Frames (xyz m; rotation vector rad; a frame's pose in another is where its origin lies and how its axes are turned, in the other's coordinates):
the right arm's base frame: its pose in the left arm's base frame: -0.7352 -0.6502 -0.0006 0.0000 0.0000 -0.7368
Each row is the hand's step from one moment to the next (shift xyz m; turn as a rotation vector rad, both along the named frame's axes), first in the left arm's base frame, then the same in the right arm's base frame.
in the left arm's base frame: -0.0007 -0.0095 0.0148 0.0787 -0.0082 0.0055
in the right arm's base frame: 0.0059 -0.0075 0.0148 0.0638 0.0468 0.0055
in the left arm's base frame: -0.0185 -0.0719 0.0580 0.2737 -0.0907 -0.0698
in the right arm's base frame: 0.0346 -0.0657 0.0580 0.2637 0.1167 -0.0698
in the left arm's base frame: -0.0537 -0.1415 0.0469 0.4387 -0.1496 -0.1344
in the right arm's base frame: 0.0553 -0.1409 0.0469 0.4254 0.1840 -0.1344
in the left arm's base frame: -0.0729 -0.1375 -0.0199 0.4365 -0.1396 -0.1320
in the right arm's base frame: 0.0384 -0.1508 -0.0199 0.4171 0.1899 -0.1320
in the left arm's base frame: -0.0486 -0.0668 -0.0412 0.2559 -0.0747 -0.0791
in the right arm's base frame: 0.0089 -0.0821 -0.0412 0.2397 0.1166 -0.0791
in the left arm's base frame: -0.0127 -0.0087 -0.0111 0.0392 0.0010 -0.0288
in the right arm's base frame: -0.0036 -0.0150 -0.0111 0.0284 0.0271 -0.0288
